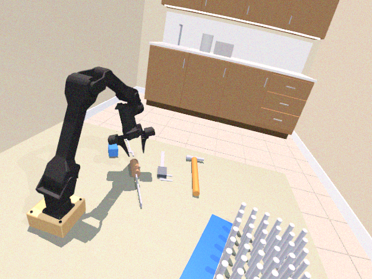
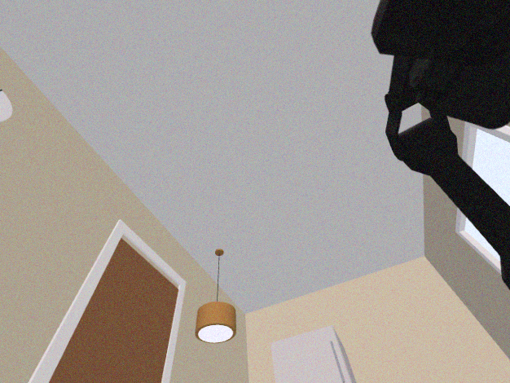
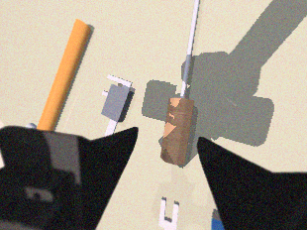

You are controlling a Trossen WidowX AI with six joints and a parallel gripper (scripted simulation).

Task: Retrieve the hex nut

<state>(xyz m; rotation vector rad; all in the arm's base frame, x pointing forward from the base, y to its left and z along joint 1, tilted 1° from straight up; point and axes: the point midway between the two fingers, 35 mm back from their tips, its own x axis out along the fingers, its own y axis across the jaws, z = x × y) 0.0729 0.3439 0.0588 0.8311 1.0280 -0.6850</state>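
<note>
The wooden-handled hook tool lies 90 mm to the right of my gripper tip, 70 mm below it and 60 mm ahead of it. From my gripper tip the other things lie so: hex nut (510 mm ahead, 370 mm to the right, 80 mm below); blue taped strip (370 mm ahead, 290 mm to the right, 80 mm below); small wrench (170 mm to the left, 120 mm behind, 80 mm below).
</note>
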